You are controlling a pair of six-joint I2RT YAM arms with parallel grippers.
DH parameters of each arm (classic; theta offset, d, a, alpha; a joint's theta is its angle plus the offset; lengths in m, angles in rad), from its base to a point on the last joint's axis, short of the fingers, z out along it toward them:
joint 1: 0 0.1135 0.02 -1.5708
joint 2: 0 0 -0.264 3.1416
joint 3: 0.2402 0 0.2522 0
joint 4: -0.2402 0 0.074 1.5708
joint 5: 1.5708 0 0 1.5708
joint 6: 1.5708 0.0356 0 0
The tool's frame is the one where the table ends.
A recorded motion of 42 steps. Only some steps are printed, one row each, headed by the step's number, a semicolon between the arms.
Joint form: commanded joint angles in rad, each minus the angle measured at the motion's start. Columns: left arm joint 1, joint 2, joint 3, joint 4, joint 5, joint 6; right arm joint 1, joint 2, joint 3, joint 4, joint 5, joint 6.
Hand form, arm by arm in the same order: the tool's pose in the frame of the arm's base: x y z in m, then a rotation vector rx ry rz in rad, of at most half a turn. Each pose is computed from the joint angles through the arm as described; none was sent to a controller.
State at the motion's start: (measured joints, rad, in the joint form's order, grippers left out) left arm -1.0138 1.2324 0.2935 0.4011 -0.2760 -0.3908; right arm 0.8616 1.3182 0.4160 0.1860 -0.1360 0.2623
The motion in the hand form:
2: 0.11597 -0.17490 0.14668 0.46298 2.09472 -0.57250; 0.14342 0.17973 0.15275 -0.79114 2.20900 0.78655
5: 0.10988 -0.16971 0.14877 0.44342 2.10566 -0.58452; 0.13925 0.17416 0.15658 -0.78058 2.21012 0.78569
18: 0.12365 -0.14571 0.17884 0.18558 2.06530 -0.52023; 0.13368 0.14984 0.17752 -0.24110 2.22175 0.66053
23: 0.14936 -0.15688 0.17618 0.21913 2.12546 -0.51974; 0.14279 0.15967 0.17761 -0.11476 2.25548 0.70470
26: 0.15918 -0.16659 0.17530 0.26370 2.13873 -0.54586; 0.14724 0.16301 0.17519 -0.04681 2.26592 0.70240
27: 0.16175 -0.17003 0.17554 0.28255 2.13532 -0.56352; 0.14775 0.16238 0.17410 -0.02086 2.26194 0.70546
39: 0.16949 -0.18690 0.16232 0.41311 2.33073 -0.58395; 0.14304 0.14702 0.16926 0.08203 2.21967 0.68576
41: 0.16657 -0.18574 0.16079 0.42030 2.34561 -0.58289; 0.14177 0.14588 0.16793 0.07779 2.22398 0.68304
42: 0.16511 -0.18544 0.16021 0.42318 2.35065 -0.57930; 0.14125 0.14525 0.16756 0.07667 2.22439 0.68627
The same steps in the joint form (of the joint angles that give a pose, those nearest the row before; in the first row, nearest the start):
2: -0.0202 -0.0606 -0.0181 -0.0515 -0.0150 -0.0438; 0.0094 -0.0673 -0.0147 0.0020 -0.0350 0.0045
5: -0.0347 -0.1181 -0.0318 -0.1014 -0.0252 -0.0737; 0.0082 -0.1180 -0.0264 -0.0346 -0.0310 0.0105
18: 0.0772 -0.2961 0.0129 -0.2728 -0.1060 -0.1386; 0.0067 -0.3179 -0.0512 -0.1436 0.2831 0.3115
23: 0.1594 -0.1332 0.0859 -0.2262 0.0021 -0.1032; 0.0050 -0.2370 -0.0123 -0.1131 0.2894 0.4220
26: 0.1717 -0.0558 0.1239 -0.1920 0.0542 -0.0815; 0.0026 -0.1979 -0.0008 -0.0958 0.3099 0.4703
27: 0.1731 -0.0347 0.1340 -0.1742 0.0744 -0.0728; 0.0002 -0.1957 -0.0061 -0.0844 0.3175 0.4864
39: 0.1701 0.0986 0.2323 -0.3207 0.2084 -0.0717; -0.0223 -0.2657 -0.0705 -0.0647 0.3694 0.5252
41: 0.1650 0.0914 0.2256 -0.3355 0.2122 -0.0753; -0.0216 -0.2717 -0.0772 -0.0684 0.3681 0.5233
42: 0.1610 0.0882 0.2229 -0.3419 0.2099 -0.0768; -0.0224 -0.2758 -0.0808 -0.0679 0.3648 0.5232

